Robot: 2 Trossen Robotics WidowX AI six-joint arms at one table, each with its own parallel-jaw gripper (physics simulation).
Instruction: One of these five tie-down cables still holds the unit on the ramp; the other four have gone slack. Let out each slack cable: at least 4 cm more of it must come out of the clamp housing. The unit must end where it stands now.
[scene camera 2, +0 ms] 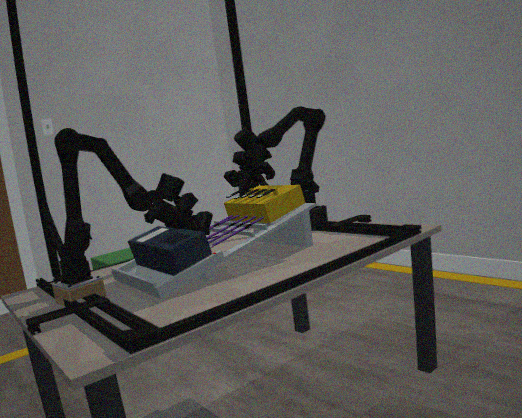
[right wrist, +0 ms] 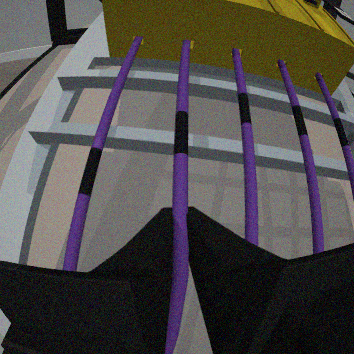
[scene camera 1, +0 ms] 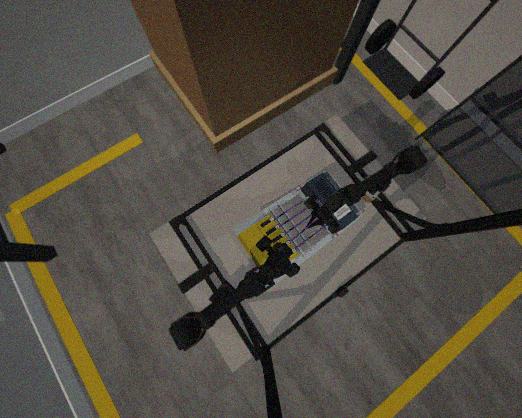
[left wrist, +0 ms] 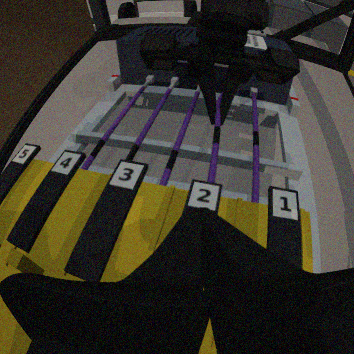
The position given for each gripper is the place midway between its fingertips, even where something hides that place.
In view: the left gripper (scene camera 2: 240, 193), the right gripper (scene camera 2: 208, 233), a dark blue unit (scene camera 2: 168, 250) and a grey ramp (scene camera 2: 294, 228).
The left gripper shows as well in the left wrist view (left wrist: 195, 216). The right gripper also shows in the right wrist view (right wrist: 177, 216) and in the left wrist view (left wrist: 216, 124). The dark blue unit shows as well in scene camera 1 (scene camera 1: 319, 188) and in the left wrist view (left wrist: 132, 69).
